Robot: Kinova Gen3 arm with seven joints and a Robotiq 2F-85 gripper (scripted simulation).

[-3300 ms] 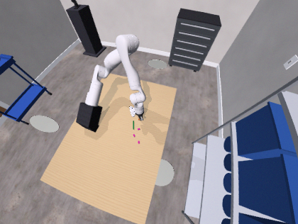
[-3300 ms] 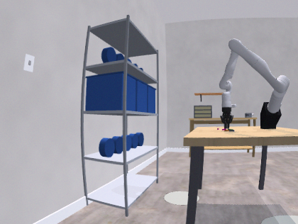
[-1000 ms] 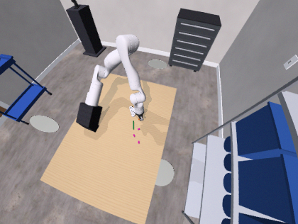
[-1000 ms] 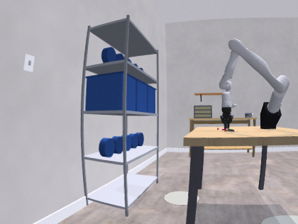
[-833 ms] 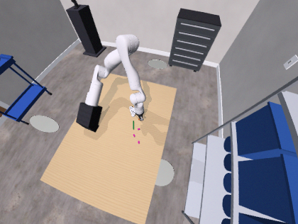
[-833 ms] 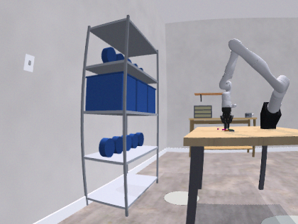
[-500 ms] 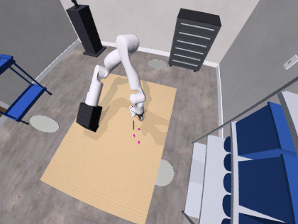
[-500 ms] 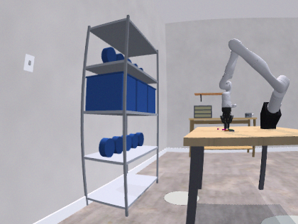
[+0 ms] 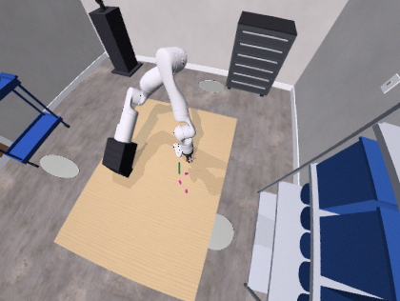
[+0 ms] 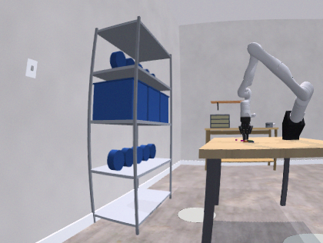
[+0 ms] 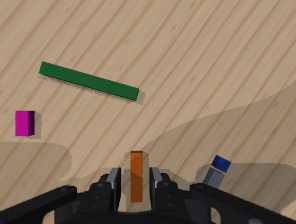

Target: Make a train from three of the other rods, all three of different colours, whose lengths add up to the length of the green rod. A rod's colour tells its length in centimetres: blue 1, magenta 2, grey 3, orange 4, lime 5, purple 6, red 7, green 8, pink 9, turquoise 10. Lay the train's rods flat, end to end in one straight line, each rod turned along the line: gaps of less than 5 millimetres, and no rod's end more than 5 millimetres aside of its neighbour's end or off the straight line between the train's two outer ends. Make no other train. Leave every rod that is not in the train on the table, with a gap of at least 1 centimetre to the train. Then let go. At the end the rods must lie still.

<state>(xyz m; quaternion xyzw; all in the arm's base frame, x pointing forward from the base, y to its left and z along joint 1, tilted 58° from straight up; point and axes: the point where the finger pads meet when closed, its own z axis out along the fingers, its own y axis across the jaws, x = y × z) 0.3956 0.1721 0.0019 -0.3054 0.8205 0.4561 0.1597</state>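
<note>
Now: hand 30 mm above the orange rod. The rest, counted from my hand: grey rod 30 mm behind, 50 mm to the left, 30 mm below; then small blue rod 50 mm behind, 50 mm to the left, 30 mm below; then green rod 40 mm behind, 80 mm to the right, 30 mm below.
</note>
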